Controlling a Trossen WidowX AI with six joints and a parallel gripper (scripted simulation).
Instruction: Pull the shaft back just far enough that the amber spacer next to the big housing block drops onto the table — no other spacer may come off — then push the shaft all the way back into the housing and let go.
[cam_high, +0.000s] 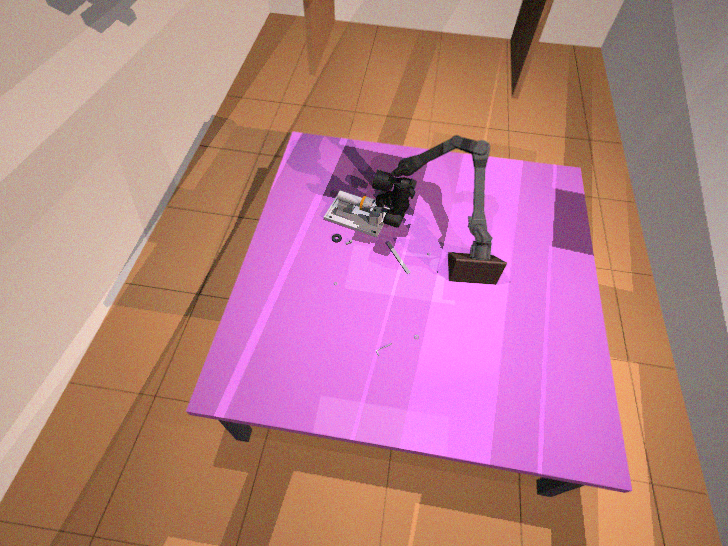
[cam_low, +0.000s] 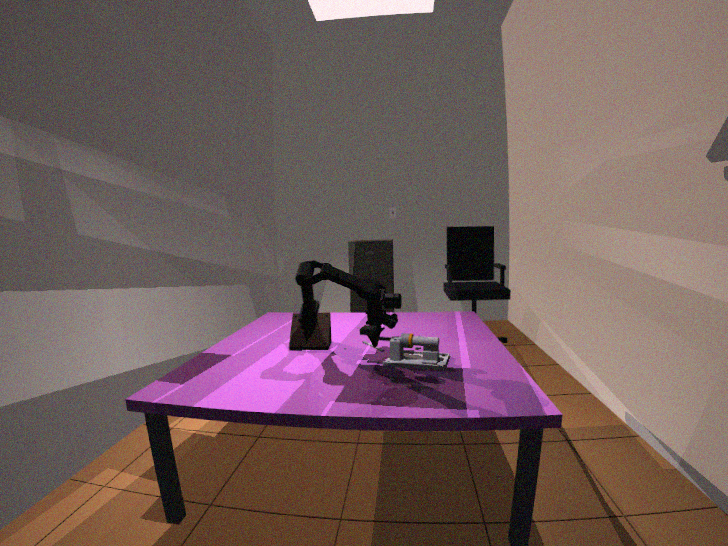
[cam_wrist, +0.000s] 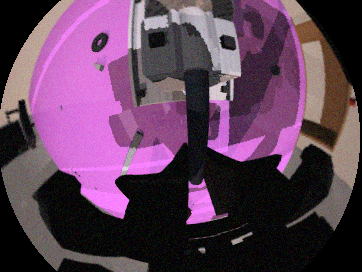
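The thin dark shaft is 7 cm ahead of my gripper tip, 3 cm above it and 2 cm to the right of it. The rest, counted from my gripper tip: grey support block 17 cm ahead, 4 cm to the right; metal strip 14 cm to the left, 4 cm below, 3 cm behind; amber spacer 14 cm ahead, 3 cm to the right, 3 cm above.
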